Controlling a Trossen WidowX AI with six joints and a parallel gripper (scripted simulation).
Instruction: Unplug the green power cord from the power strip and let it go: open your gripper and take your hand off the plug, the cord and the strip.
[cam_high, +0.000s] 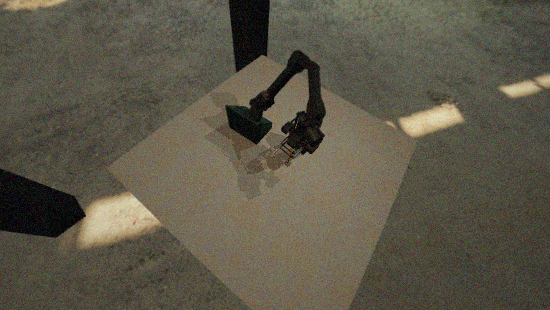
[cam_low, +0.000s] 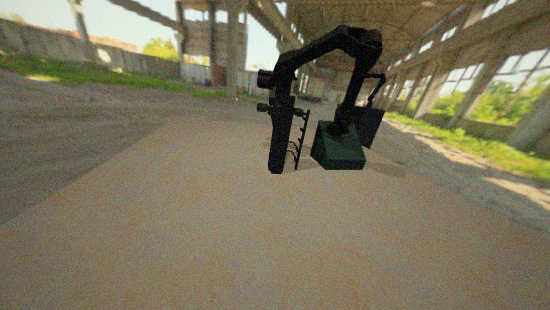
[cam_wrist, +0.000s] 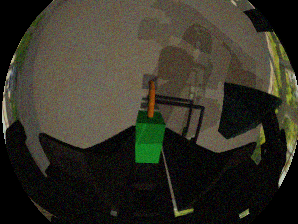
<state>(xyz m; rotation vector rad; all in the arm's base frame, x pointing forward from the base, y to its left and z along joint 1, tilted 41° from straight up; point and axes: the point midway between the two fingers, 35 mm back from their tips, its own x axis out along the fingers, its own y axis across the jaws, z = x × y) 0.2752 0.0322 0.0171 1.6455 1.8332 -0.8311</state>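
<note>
The green plug lies 30 mm to the left of my gripper tip.
</note>
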